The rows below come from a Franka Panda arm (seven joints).
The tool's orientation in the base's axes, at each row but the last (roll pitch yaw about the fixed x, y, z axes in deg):
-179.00, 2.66, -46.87
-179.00, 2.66, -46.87
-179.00, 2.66, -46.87
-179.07, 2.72, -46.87
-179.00, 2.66, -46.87
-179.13, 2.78, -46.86
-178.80, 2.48, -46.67
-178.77, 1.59, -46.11
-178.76, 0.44, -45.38
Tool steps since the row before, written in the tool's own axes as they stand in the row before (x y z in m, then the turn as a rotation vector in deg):
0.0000, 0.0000, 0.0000, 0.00, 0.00, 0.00
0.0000, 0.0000, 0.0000, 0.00, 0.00, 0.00
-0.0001, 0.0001, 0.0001, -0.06, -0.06, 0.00
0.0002, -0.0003, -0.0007, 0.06, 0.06, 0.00
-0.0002, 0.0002, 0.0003, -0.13, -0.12, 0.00
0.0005, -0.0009, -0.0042, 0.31, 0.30, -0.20
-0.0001, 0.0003, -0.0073, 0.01, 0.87, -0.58
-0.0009, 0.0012, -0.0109, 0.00, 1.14, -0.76
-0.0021, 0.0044, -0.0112, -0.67, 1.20, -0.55
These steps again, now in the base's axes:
0.0000, 0.0000, 0.0000, 0.00, 0.00, 0.00
0.0000, 0.0000, 0.0000, 0.00, 0.00, 0.00
-0.0001, 0.0000, -0.0001, 0.00, 0.08, 0.00
0.0004, 0.0000, 0.0007, 0.00, -0.08, 0.00
-0.0003, 0.0000, -0.0003, 0.00, 0.18, 0.01
0.0011, 0.0001, 0.0042, 0.00, -0.44, 0.18
-0.0002, -0.0005, 0.0073, -0.62, -0.63, 0.56
-0.0014, -0.0006, 0.0109, -0.82, -0.82, 0.74
-0.0047, -0.0018, 0.0111, -1.33, -0.38, 0.53

